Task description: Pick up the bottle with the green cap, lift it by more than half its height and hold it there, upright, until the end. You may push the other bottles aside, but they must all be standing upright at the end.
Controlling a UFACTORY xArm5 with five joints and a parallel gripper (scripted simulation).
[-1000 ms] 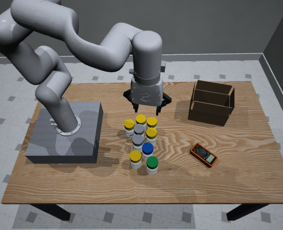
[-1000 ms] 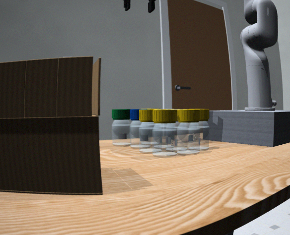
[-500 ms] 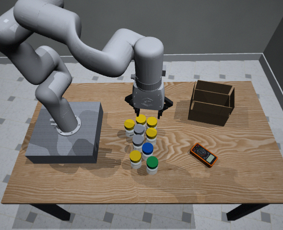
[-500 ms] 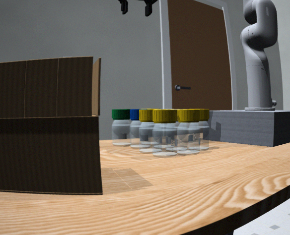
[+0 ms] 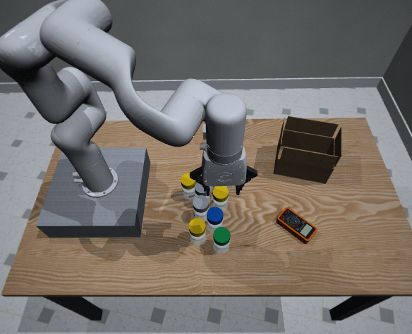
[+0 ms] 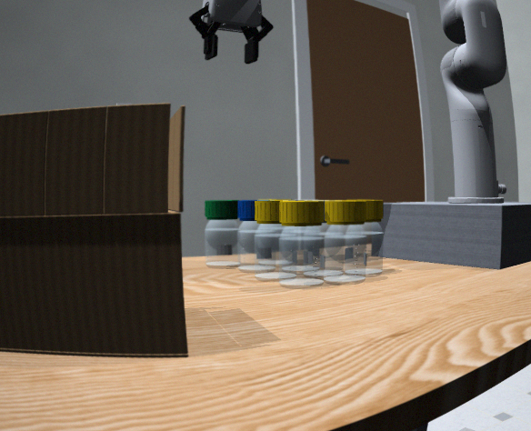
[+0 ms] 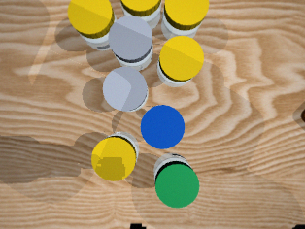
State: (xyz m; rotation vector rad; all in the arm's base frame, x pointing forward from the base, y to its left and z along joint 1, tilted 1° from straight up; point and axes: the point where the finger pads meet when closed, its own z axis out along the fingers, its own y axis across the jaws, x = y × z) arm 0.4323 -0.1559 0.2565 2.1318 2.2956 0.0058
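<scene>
Now: hand 20 mm to the left of the green-capped bottle and 300 mm above it. The rest, counted from my hand: blue-capped bottle (20 mm behind, 50 mm to the left, 300 mm below); then orange multimeter (260 mm ahead, 60 mm to the left, 340 mm below).
</scene>
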